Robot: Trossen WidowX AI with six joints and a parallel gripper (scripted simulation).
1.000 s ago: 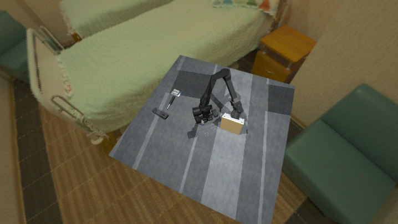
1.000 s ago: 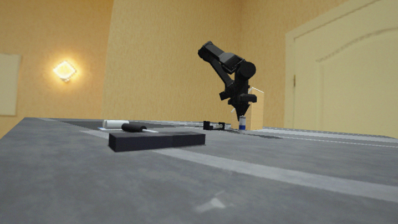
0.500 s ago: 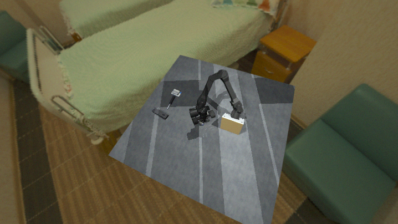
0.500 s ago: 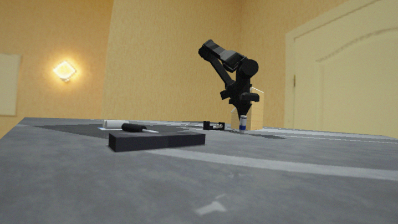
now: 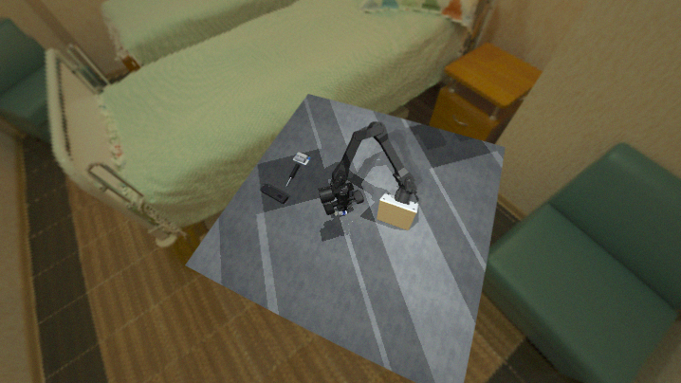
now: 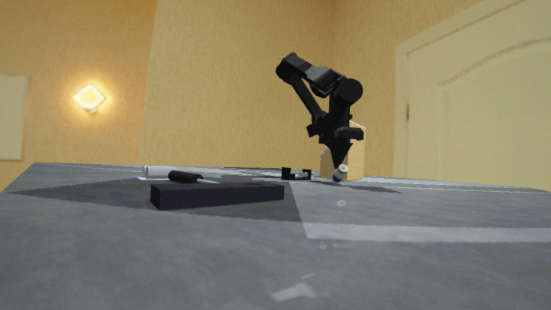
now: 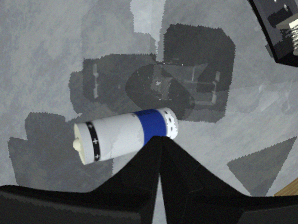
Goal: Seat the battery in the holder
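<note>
Now: the battery 10 mm ahead of my gripper tip, 10 mm to the left of it and 20 mm below it. The rest, counted from my gripper tip: white pack: 340 mm ahead, 270 mm to the right, 30 mm below; screwdriver: 350 mm ahead, 130 mm to the right, 30 mm below.
</note>
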